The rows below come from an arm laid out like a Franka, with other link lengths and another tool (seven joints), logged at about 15 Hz.
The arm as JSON. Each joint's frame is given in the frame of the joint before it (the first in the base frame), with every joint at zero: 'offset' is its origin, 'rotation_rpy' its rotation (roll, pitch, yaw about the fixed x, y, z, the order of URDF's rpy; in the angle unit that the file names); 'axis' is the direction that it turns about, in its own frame. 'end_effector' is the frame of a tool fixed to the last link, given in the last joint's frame.
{
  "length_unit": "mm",
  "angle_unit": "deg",
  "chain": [
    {
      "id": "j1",
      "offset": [
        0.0,
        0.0,
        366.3
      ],
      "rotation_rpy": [
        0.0,
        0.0,
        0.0
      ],
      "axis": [
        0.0,
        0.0,
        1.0
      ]
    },
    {
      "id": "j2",
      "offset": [
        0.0,
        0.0,
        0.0
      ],
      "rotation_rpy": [
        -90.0,
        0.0,
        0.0
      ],
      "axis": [
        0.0,
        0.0,
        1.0
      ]
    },
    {
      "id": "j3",
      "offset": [
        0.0,
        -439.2,
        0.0
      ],
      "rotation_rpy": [
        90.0,
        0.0,
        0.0
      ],
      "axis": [
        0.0,
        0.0,
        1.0
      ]
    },
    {
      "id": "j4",
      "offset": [
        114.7,
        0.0,
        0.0
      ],
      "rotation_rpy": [
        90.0,
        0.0,
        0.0
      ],
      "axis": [
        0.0,
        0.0,
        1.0
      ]
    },
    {
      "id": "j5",
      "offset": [
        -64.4,
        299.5,
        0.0
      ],
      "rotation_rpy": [
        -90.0,
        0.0,
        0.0
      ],
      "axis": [
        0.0,
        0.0,
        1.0
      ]
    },
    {
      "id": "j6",
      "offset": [
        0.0,
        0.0,
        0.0
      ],
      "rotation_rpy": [
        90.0,
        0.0,
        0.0
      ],
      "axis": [
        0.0,
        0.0,
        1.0
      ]
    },
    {
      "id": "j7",
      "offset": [
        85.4,
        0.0,
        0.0
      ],
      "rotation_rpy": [
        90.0,
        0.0,
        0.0
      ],
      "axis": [
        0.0,
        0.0,
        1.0
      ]
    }
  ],
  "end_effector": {
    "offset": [
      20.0,
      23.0,
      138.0
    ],
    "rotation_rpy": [
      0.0,
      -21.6,
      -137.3
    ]
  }
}
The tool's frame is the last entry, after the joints.
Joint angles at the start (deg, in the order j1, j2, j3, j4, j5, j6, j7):
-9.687, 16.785, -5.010, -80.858, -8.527, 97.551, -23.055
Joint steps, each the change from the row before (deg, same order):
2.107, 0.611, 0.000, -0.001, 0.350, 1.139, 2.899
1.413, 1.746, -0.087, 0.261, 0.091, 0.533, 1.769
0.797, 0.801, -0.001, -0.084, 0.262, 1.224, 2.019
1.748, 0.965, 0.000, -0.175, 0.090, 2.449, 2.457
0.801, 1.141, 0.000, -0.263, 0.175, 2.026, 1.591
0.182, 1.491, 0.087, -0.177, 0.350, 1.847, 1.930
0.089, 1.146, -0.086, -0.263, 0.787, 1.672, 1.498
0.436, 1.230, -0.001, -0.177, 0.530, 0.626, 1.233
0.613, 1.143, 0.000, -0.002, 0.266, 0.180, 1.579
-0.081, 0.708, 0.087, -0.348, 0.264, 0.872, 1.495
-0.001, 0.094, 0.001, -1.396, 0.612, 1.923, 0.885
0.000, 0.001, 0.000, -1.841, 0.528, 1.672, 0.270
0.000, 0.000, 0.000, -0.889, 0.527, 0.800, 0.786
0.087, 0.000, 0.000, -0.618, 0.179, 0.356, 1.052
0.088, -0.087, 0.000, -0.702, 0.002, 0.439, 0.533
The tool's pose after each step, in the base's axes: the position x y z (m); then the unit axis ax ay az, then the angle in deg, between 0 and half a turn. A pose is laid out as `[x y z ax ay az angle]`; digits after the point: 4 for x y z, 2 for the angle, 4 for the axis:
[0.6392 -0.1651 0.6394 0.2732 0.9520 -0.1380 158.08]
[0.6522 -0.1516 0.6224 0.2749 0.9513 -0.1394 158.77]
[0.6599 -0.1432 0.6147 0.2848 0.9485 -0.1388 158.29]
[0.6728 -0.1240 0.6069 0.2897 0.9473 -0.1370 156.69]
[0.6828 -0.1149 0.5953 0.2953 0.9458 -0.1353 155.95]
[0.6923 -0.1121 0.5795 0.3084 0.9417 -0.1341 155.76]
[0.6992 -0.1112 0.5665 0.3222 0.9377 -0.1297 155.63]
[0.7047 -0.1056 0.5510 0.3292 0.9355 -0.1283 156.42]
[0.7091 -0.0983 0.5371 0.3365 0.9327 -0.1297 157.32]
[0.7116 -0.0985 0.5273 0.3489 0.9281 -0.1299 157.57]
[0.7118 -0.0977 0.5194 0.3581 0.9253 -0.1250 157.34]
[0.7096 -0.0969 0.5091 0.3616 0.9244 -0.1213 157.66]
[0.7081 -0.0964 0.5040 0.3700 0.9214 -0.1186 157.91]
[0.7065 -0.0954 0.5002 0.3782 0.9180 -0.1192 158.23]
[0.7048 -0.0944 0.4972 0.3814 0.9166 -0.1200 158.41]

